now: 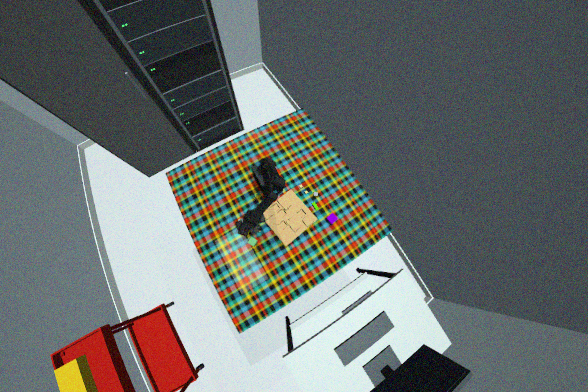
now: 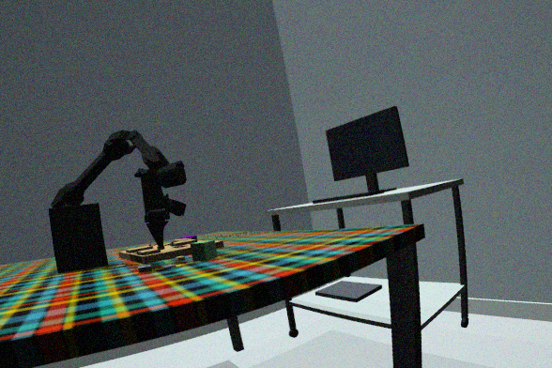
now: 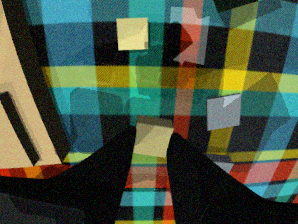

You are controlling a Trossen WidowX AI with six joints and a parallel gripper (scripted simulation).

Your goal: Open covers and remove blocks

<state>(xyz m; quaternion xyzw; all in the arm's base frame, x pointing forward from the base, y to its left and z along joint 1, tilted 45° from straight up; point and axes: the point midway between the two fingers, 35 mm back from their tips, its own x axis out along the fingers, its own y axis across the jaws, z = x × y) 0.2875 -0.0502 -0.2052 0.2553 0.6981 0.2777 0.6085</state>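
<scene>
My gripper tip is now 60 mm past the grey piece, 70 mm to the left of it and 40 mm above it. Also, from my gripper tip: bright green block: 40 mm ahead, 460 mm to the left, 40 mm below; purple block: 180 mm ahead, 540 mm to the left, 30 mm below; pale green block: 110 mm ahead, 40 mm to the right, 20 mm below.
</scene>
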